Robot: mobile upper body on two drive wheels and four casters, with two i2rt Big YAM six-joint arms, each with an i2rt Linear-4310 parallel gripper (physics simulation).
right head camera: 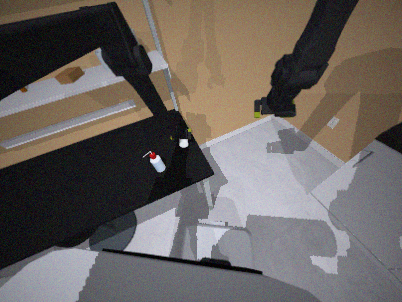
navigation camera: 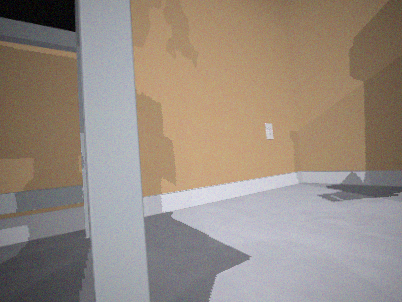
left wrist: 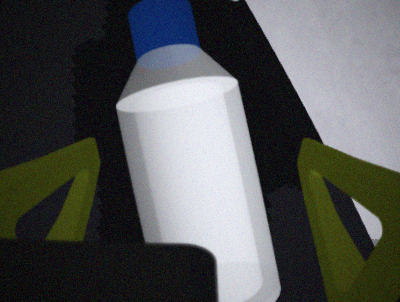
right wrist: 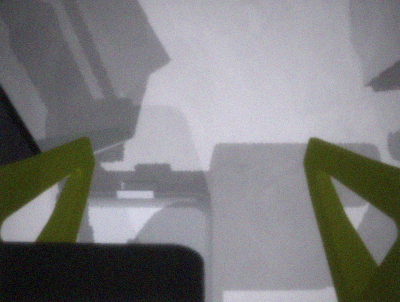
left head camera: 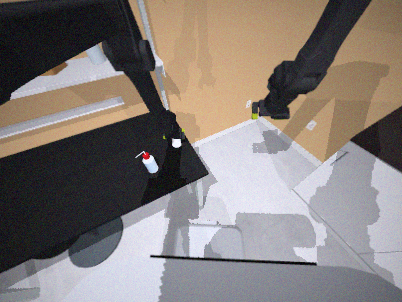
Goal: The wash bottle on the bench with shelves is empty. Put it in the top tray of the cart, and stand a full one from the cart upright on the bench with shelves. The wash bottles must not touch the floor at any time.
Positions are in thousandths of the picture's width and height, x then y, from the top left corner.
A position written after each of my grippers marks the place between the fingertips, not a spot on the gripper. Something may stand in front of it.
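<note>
There's my left gripper (left wrist: 496, 498), and there's my right gripper (right wrist: 499, 495). I can see a white wash bottle with blue cap (left wrist: 466, 462) as well, but the white wash bottle with blue cap is out of frame in the navigation camera view, and the white wash bottle with blue cap is out of frame in the right wrist view too. I can also see a counter with sink (left head camera: 864, 644). Then there's a bench with shelves (navigation camera: 280, 644), and you'd find that bench with shelves (right head camera: 153, 644) in the right head camera view too. The left wrist view shows the bench with shelves (left wrist: 176, 233), and the left head camera view shows the bench with shelves (left head camera: 160, 627).
</note>
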